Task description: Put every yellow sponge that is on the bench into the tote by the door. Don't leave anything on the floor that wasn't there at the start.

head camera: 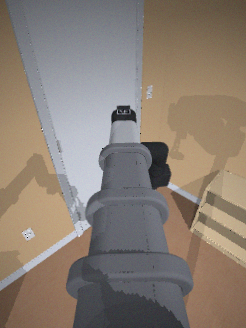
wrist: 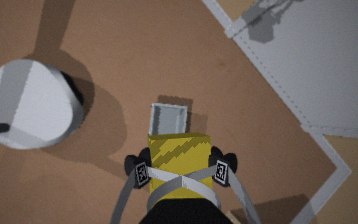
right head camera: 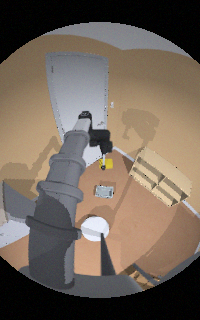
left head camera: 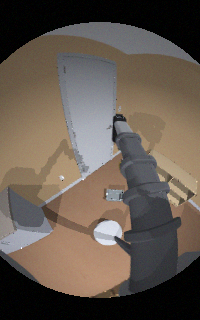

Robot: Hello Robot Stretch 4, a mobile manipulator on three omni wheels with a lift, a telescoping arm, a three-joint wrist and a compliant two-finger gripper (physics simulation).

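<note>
My gripper (wrist: 180,159) is shut on a yellow sponge (wrist: 180,150) (right head camera: 108,163), with one fingertip pressed against each side of it. The sponge is held up above the floor. The small grey tote (wrist: 153,120) (right head camera: 104,197) (left head camera: 108,195) stands on the brown floor. In the wrist view it shows just beyond the sponge's far edge, with its near end close to or behind that edge. No sponge can be made out in the visible part of the tote. I cannot make out the bench in these views.
A white round object (wrist: 37,100) (right head camera: 95,229) (left head camera: 107,232) stands near the tote. The grey-white door (head camera: 92,75) (left head camera: 90,105) (right head camera: 80,80) is ahead, past the extended arm. A tan shelf unit (right head camera: 165,167) is at the right wall. A grey-white cabinet (left head camera: 27,210) is at the left.
</note>
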